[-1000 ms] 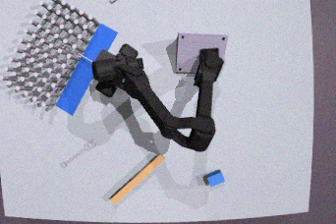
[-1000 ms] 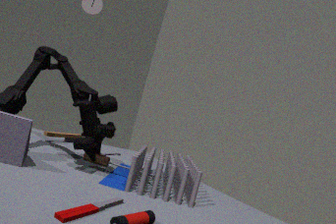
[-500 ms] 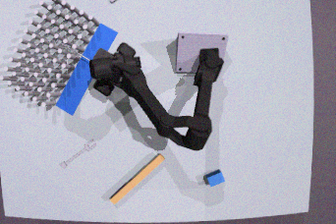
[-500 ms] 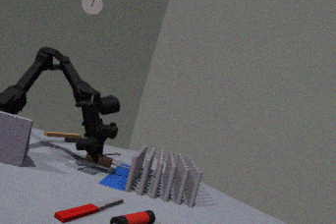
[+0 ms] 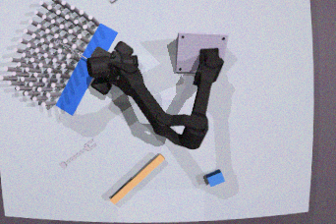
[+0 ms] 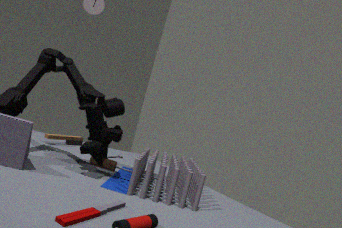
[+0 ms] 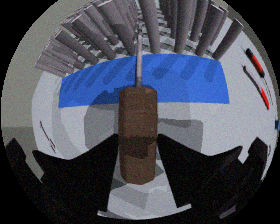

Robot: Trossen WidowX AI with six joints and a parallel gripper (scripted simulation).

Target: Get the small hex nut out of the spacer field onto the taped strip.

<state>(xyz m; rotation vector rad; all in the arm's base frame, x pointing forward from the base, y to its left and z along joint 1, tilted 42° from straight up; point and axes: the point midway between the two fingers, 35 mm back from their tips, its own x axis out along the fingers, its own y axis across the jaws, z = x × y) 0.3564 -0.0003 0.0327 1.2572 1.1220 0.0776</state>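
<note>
Now: the blue taped strip 90 mm ahead of my gripper tip, 10 mm to the right of it and 40 mm below it. Round my gripper tip: red-and-grey tool 100 mm behind, 320 mm to the right, 30 mm below; hex nut 200 mm ahead, 130 mm to the right, 30 mm below; brown-handled hook tool 90 mm ahead, 60 mm to the right.
</note>
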